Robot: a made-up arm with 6 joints. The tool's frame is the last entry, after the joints.
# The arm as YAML. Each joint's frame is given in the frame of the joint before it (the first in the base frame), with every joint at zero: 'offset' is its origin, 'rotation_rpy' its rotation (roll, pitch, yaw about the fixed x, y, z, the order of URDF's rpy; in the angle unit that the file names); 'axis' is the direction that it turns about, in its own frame. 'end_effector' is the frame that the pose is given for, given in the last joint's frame.
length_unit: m
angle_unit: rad
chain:
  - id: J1
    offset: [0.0, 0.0, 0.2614]
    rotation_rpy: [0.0, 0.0, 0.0]
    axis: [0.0, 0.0, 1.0]
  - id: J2
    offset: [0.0, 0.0, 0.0]
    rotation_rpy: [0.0, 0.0, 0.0]
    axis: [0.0, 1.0, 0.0]
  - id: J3
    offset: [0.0, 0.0, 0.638]
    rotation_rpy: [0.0, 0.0, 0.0]
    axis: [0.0, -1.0, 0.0]
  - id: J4
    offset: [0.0, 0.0, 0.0]
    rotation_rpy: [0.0, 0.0, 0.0]
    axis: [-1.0, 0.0, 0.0]
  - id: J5
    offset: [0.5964, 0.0, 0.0]
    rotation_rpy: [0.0, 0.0, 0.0]
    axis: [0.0, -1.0, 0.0]
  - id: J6
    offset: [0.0, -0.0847, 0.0]
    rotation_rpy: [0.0, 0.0, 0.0]
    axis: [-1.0, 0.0, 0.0]
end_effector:
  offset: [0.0, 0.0, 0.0]
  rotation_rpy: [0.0, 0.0, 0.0]
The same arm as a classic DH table. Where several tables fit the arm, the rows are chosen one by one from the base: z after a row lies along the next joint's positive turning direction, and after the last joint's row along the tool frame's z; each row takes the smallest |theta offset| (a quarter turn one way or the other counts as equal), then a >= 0, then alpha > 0; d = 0 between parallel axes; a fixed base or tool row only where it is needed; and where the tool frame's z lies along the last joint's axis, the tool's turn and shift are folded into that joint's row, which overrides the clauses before.
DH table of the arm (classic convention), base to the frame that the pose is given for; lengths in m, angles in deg. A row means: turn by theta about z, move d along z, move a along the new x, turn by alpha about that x. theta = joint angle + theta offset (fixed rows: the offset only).
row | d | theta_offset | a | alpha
J1 | 0.2614 | 0 | 0 | -90
J2 | 0 | -90 | 0.638 | 180
J3 | 0 | 0 | 0 | -90
J4 | -0.5964 | 0 | 0 | 90
J5 | 0.0847 | 0 | 0 | -90
J6 | 0 | 90 | 0 | 90
tool (fixed) | 0 | -90 | 0 | 0

